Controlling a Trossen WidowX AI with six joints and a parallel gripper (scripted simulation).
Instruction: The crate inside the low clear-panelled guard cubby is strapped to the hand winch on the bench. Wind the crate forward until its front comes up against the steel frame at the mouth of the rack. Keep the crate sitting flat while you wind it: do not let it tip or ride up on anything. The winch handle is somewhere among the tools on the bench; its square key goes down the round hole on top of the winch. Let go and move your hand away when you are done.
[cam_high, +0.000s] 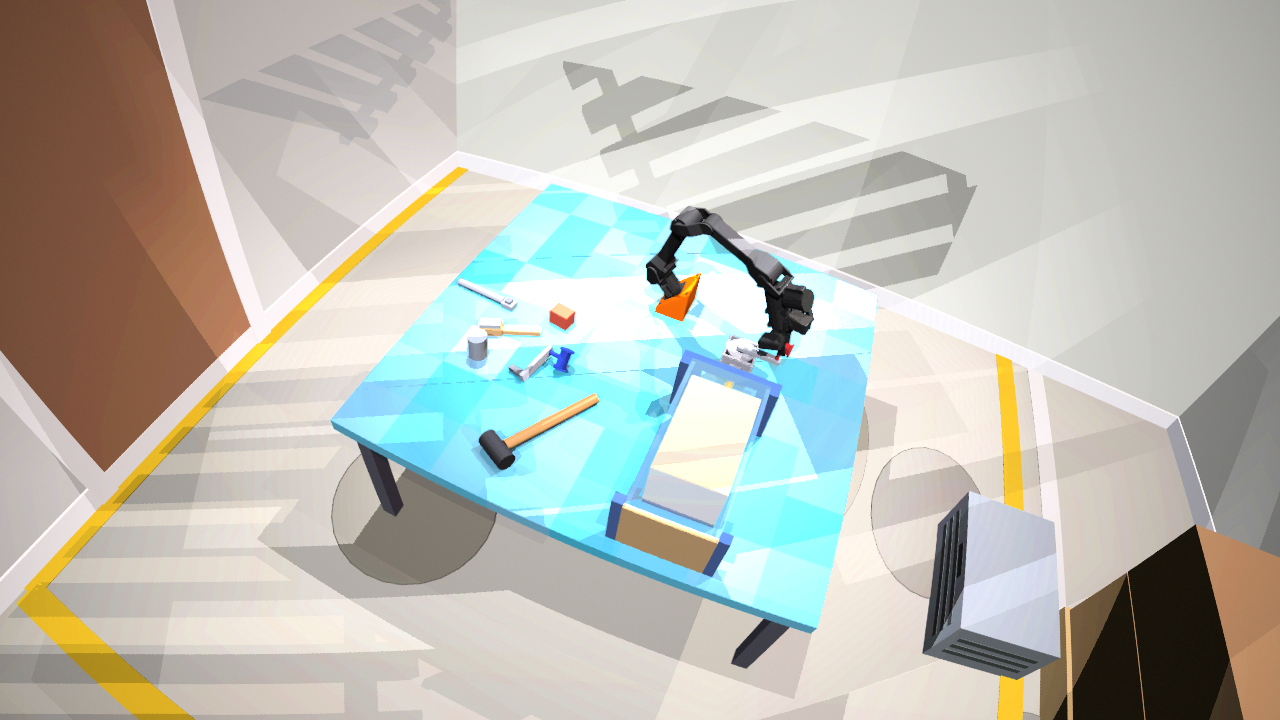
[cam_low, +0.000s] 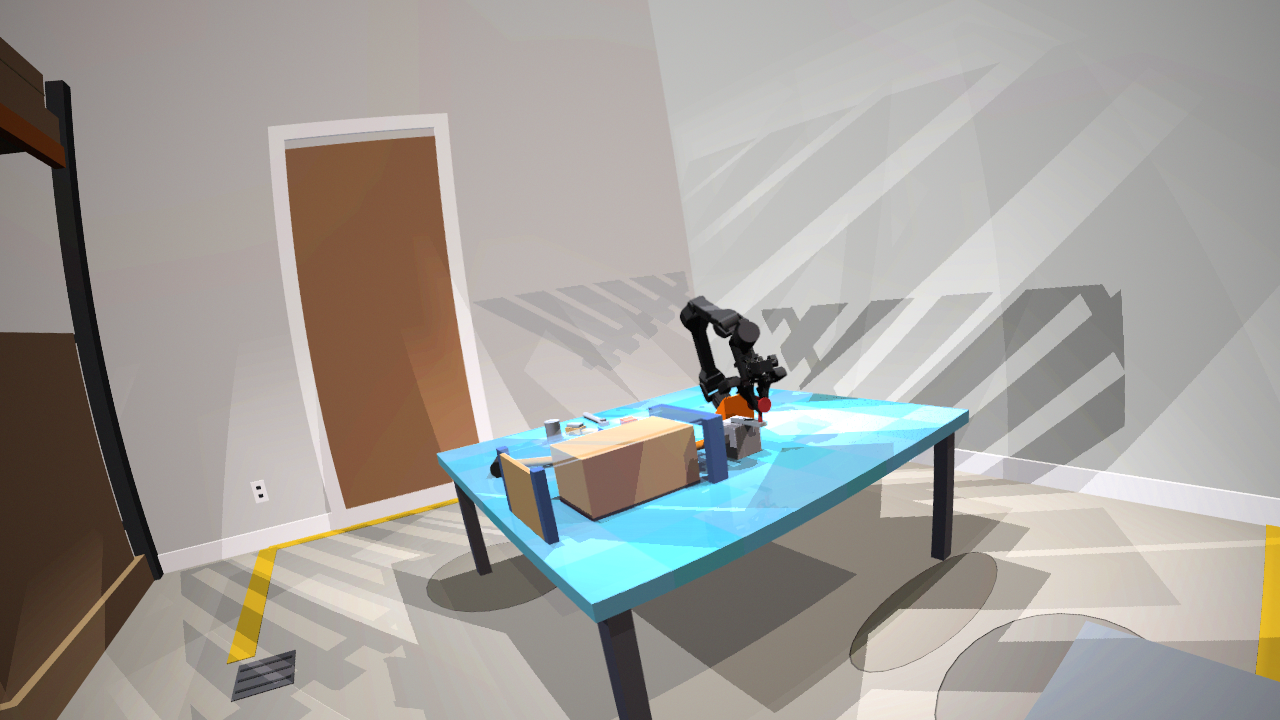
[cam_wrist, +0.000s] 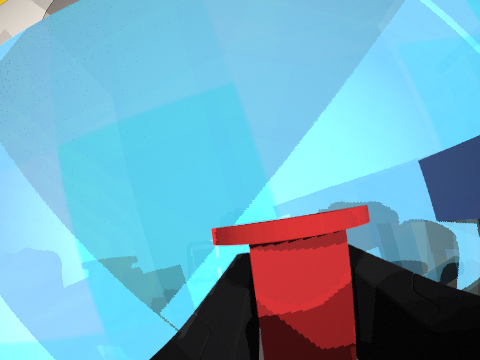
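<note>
Now: gripper tip 1 cm past the winch handle, 5 cm to the left of it and 3 cm above it. Round my gripper tip: clear-panelled cubby 40 cm ahead, 13 cm to the right, 2 cm below; red knob 1 cm to the right; grey winch 2 cm behind, 12 cm to the right, 10 cm below.
</note>
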